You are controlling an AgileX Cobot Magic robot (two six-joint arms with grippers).
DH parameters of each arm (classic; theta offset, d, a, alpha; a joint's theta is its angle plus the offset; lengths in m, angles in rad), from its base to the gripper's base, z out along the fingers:
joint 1: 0 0.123 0 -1.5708
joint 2: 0.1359 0 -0.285 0
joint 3: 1.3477 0 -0.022 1.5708
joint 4: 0 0.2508 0 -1.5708
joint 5: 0 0 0.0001 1.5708
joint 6: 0 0.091 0 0
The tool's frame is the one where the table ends.
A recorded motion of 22 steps. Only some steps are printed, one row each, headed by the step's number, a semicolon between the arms.
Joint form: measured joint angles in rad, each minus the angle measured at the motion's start. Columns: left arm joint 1, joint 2, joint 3, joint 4, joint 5, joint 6; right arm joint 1, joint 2, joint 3, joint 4, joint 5, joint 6.
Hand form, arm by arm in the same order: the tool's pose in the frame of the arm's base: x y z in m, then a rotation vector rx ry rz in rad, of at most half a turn. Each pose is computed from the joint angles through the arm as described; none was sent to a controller.
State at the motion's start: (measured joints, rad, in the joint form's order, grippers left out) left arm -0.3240 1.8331 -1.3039 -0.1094 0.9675 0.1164; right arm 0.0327 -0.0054 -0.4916 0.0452 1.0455 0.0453
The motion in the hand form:
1: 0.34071 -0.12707 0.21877 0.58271 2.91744 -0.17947; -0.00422 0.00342 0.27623 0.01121 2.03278 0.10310
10: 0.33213 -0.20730 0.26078 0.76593 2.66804 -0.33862; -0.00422 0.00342 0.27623 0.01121 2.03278 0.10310
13: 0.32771 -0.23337 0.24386 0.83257 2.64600 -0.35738; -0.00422 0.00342 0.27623 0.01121 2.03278 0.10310
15: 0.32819 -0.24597 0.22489 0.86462 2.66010 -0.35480; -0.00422 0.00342 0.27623 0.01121 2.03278 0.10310
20: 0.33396 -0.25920 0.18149 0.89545 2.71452 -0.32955; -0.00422 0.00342 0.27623 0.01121 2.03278 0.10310
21: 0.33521 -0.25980 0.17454 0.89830 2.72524 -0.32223; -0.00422 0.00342 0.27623 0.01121 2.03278 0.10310
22: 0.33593 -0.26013 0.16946 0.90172 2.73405 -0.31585; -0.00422 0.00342 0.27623 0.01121 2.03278 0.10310
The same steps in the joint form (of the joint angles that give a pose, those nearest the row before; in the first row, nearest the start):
1: -0.0088 -0.0075 -0.0296 -0.0063 0.0249 0.0000; 0.0000 0.0000 0.0000 0.0000 0.0000 0.0000
10: -0.2003 -0.0078 -0.1763 -0.0733 -0.0434 0.0000; 0.0000 0.0000 0.0000 0.0000 0.0000 0.0000
13: -0.2624 0.0397 -0.1763 -0.0792 -0.0988 0.0000; 0.0000 0.0000 0.0000 0.0000 0.0000 0.0000
15: -0.2880 0.0888 -0.1763 -0.0802 -0.1269 0.0000; 0.0000 0.0000 0.0000 0.0000 0.0000 0.0000
20: -0.3074 0.1963 -0.1763 -0.0782 -0.1740 0.0000; 0.0000 0.0000 0.0000 0.0000 0.0000 0.0000
21: -0.3072 0.2130 -0.1763 -0.0761 -0.1792 0.0000; 0.0000 0.0000 0.0000 0.0000 0.0000 0.0000
22: -0.3073 0.2250 -0.1763 -0.0738 -0.1816 0.0000; 0.0000 0.0000 0.0000 0.0000 0.0000 0.0000

